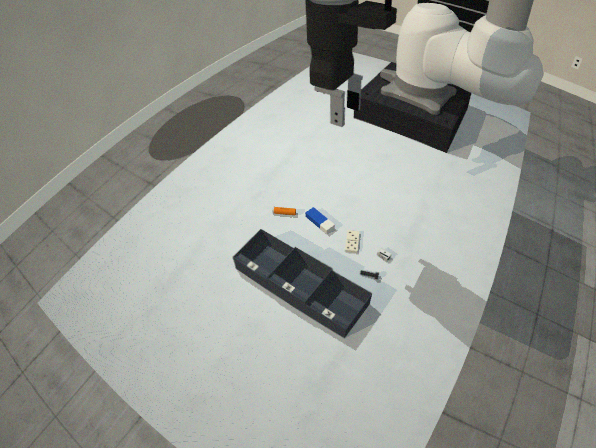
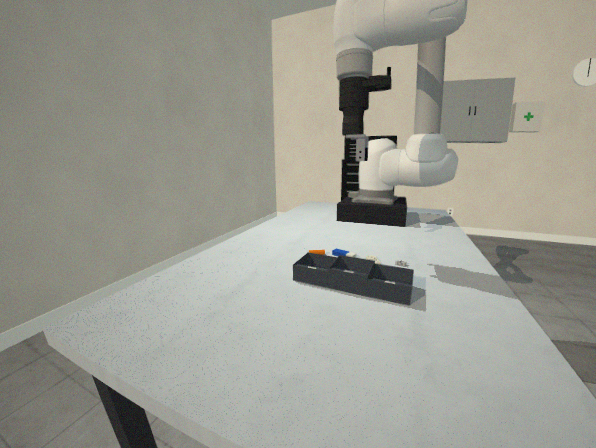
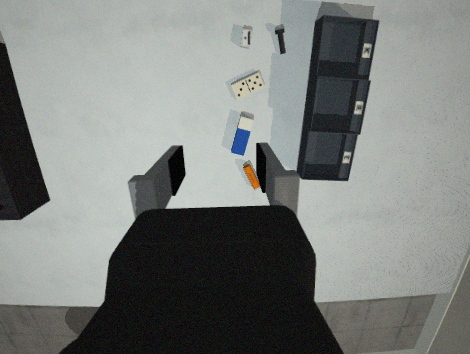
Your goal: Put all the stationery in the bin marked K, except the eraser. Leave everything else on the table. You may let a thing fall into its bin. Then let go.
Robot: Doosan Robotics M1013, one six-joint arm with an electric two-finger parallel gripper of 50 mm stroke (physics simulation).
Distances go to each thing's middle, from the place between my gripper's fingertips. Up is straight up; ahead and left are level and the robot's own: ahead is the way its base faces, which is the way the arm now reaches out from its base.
Right now the dark three-compartment tray [image 1: 309,285] is 17 cm ahead of my hand, 3 cm to the left of it and 24 cm below it.
